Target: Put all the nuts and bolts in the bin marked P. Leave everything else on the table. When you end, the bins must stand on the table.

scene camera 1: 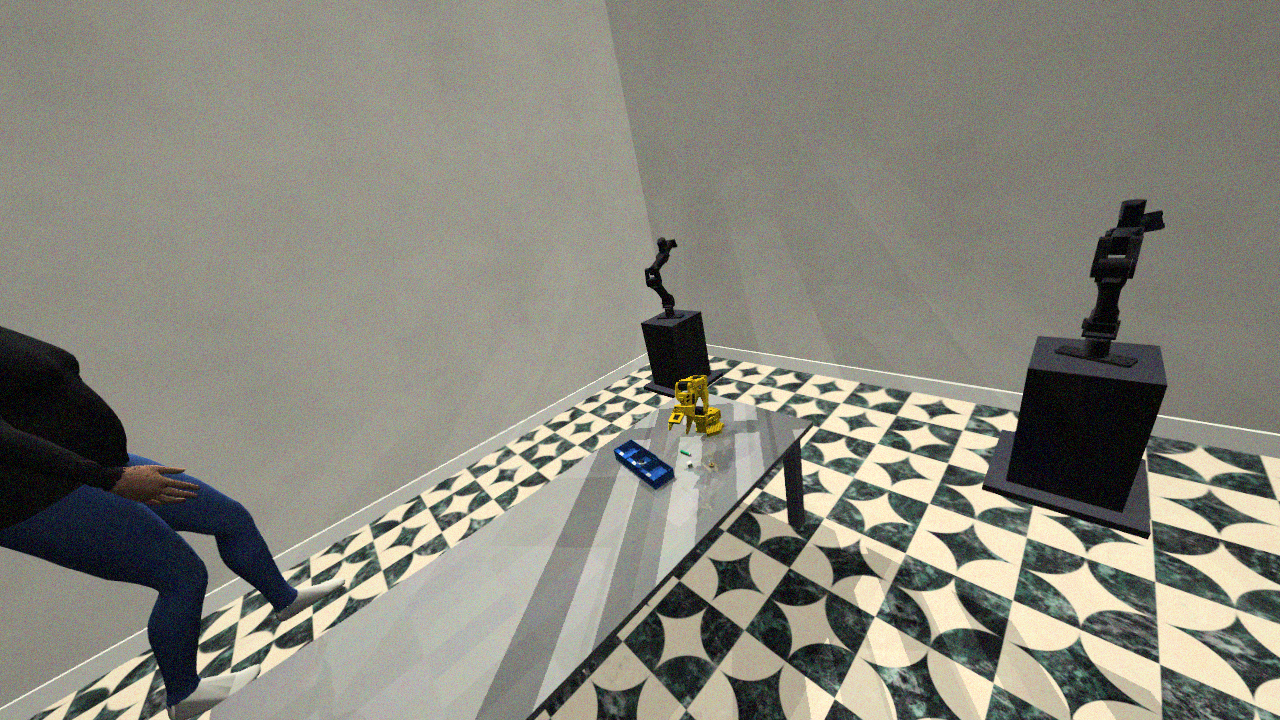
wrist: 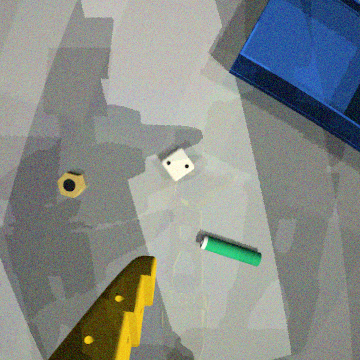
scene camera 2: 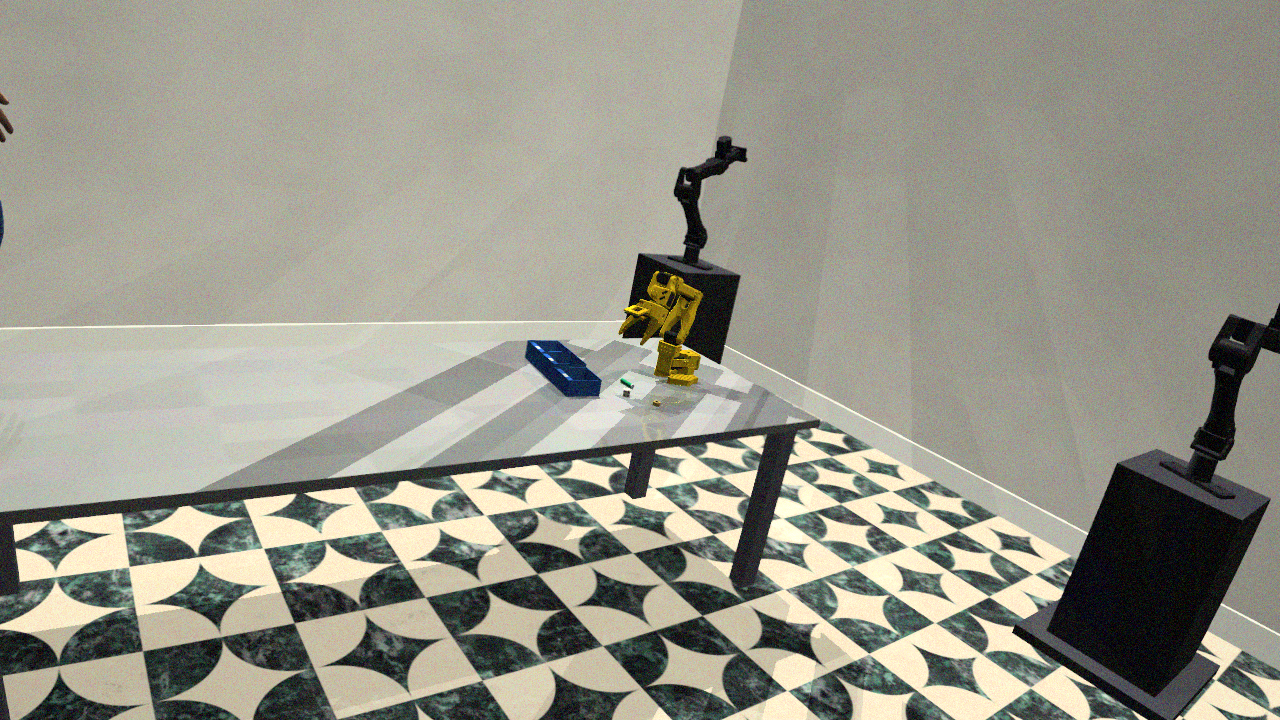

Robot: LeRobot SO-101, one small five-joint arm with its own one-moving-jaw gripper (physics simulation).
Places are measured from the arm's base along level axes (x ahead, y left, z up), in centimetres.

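Where they show: hand, its tool point: (scene camera 1: 686, 432) (wrist: 154, 274) (scene camera 2: 640, 343); arm's base, origin of its link: (scene camera 1: 706, 431) (scene camera 2: 668, 378).
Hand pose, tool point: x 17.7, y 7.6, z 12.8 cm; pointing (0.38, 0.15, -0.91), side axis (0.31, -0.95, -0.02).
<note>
Each offset is from my tool point to the top centre of the thing.
A brass hex nut @(dx -2.4, dy +7.0, dz -11.9 cm) (scene camera 1: 711, 465) (scene camera 2: 656, 402) (wrist: 71, 185) lies flat on the table, at the left in the wrist view. The blue bins @(dx +11.6, dy -13.3, dz -8.2 cm) (scene camera 1: 663, 480) (scene camera 2: 585, 389) (wrist: 295, 107) stand joined in a row on the table; one corner shows at the top right of the wrist view. The P mark cannot be read in these views, and the contents of the P bin cannot be made out. My gripper (scene camera 1: 679, 430) (scene camera 2: 634, 337) is open and empty above the table, beside the bins. In the wrist view one notched jaw (wrist: 117, 312) shows, below and right of the nut.
A white die @(dx +1.8, dy +0.5, dz -11.2 cm) (scene camera 1: 689, 465) (scene camera 2: 626, 394) (wrist: 178, 165) lies between the nut and the bins. A green cylinder with a white end @(dx -2.6, dy -5.2, dz -11.8 cm) (scene camera 1: 685, 453) (scene camera 2: 626, 383) (wrist: 231, 251) lies near it. The table edge (scene camera 2: 375, 471) runs beyond the nut.
</note>
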